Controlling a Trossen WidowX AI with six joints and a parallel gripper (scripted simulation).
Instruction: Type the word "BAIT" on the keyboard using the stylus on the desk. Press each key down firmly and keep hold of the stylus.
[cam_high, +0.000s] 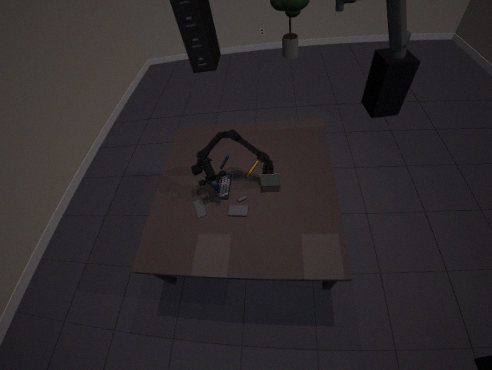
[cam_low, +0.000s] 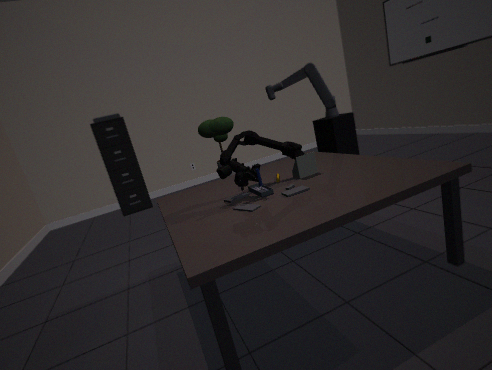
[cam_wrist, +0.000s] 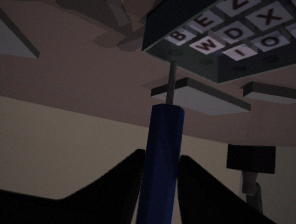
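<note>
The blue stylus lies 1 cm below my gripper tip. From my gripper tip the other things lie so: yellow pen (23 cm behind, 20 cm to the right, 8 cm below); eraser-like block (15 cm behind, 4 cm to the left, 8 cm below).
</note>
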